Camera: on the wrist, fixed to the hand. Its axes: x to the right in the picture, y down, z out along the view.
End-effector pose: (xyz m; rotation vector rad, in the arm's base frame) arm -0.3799 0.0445 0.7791 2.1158 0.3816 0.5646
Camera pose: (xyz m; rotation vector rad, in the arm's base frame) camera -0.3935 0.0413 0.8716 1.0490 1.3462 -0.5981
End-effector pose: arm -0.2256 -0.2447 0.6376 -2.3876 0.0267 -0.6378
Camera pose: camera -0.2288 -0.3378 0.6295 2.1871 1.9004 0.7365
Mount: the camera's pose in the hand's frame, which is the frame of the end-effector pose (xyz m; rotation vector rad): 0.0103 0.0774 -0.0515 -0.3398 -0.3602 -1.5295
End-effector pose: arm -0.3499 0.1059 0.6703 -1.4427 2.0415 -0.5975
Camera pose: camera -0.4409 0.1228 0.6567 -2.9087 0.4429 -0.4326
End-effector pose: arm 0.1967 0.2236 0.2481 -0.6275 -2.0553 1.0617
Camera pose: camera 0.2376 0.2974 0.2076 0.9987 -2.1632 -0.1158
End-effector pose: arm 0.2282 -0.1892 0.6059 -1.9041 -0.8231 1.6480
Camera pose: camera 0.2898 -0.2348 0.5522 -0.5422 -2.0424 0.7951
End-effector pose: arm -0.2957 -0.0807 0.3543 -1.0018 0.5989 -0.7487
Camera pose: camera -0.3063 -0.0896 0.2618 -1.8370 -0.5286 -1.7498
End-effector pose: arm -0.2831 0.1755 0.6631 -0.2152 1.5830 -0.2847
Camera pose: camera -0.3318 0.2482 0.6301 -1.6436 0.8097 -1.0608
